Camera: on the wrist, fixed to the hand. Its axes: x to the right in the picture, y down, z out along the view.
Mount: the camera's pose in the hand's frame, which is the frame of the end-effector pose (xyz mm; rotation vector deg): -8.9 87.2 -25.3 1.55 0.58 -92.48
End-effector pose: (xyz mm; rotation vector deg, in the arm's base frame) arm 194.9 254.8 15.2 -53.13 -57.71 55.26
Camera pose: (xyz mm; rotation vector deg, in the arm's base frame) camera 199.0 267.9 -75.0 5.50 -74.05 -22.80
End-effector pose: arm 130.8 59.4 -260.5 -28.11 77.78 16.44
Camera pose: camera 66.2 123.1 -270.0 -78.61 35.96 -60.04
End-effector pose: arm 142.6 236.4 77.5 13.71 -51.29 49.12
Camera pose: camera 89.9 301.5 41.4 46.80 -24.16 -36.27
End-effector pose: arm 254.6 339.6 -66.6 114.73 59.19 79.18
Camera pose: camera 256.0 280.3 2.7 32.18 109.54 23.43
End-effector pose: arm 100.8 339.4 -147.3 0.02 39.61 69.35
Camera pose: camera 12.3 355.8 -132.2 -26.16 27.03 -20.20
